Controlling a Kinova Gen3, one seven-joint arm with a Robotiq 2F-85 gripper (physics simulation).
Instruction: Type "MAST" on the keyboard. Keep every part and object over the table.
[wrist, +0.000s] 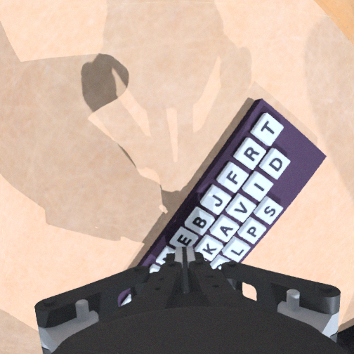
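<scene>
The purple keyboard (300, 160) lies diagonally on the table, its upper right end fully in view and its lower left end hidden behind my gripper. White keys stand in three rows. The A key (225, 229) is in the middle row, between K and V. The S key (270, 211) ends the row on the lower right side. The T key (267, 129) ends the row on the upper left side. The M key cannot be made out. My gripper (184, 258) is shut and empty, its tips over the keyboard just below the E key and left of the K key.
The light tan table (50, 175) carries broad shadows of the arm and gripper to the left of the keyboard. An orange-brown area (342, 12) shows at the top right corner. A black shape shows at the bottom right edge.
</scene>
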